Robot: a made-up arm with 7 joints. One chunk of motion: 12 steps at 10 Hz.
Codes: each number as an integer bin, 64 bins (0 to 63) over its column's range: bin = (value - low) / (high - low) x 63, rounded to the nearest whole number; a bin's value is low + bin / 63 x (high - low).
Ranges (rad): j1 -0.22..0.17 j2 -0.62..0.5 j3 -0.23..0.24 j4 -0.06..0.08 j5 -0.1..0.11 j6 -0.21..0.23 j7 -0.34..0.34
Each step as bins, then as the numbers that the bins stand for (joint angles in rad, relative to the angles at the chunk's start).
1 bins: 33 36 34 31 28 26 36
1 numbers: -0.0157 0.0200 0.0237 0.0089 -0.0067 -0.0284 0.0486
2 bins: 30 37 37 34 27 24 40
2 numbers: -0.0343 0.0378 0.0460 0.0156 -0.0100 -0.0424 0.0917
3 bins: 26 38 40 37 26 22 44
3 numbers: -0.0590 0.0556 0.0684 0.0222 -0.0133 -0.0563 0.1349
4 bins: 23 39 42 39 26 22 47
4 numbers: -0.0776 0.0733 0.0833 0.0267 -0.0133 -0.0563 0.1673
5 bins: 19 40 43 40 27 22 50
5 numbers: -0.1024 0.0911 0.0908 0.0289 -0.0100 -0.0563 0.1997
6 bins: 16 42 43 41 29 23 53
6 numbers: -0.1210 0.1267 0.0908 0.0311 -0.0033 -0.0494 0.2321
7 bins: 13 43 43 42 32 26 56
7 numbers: -0.1395 0.1444 0.0908 0.0333 0.0067 -0.0284 0.2644
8 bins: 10 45 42 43 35 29 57
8 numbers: -0.1581 0.1800 0.0833 0.0356 0.0167 -0.0075 0.2752
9 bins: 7 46 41 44 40 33 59
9 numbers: -0.1767 0.1978 0.0759 0.0378 0.0333 0.0205 0.2968
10 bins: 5 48 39 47 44 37 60
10 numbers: -0.1890 0.2333 0.0610 0.0444 0.0467 0.0484 0.3076
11 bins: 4 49 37 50 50 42 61
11 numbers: -0.1952 0.2511 0.0460 0.0511 0.0667 0.0833 0.3184
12 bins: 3 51 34 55 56 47 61
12 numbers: -0.2014 0.2867 0.0237 0.0622 0.0867 0.1183 0.3184
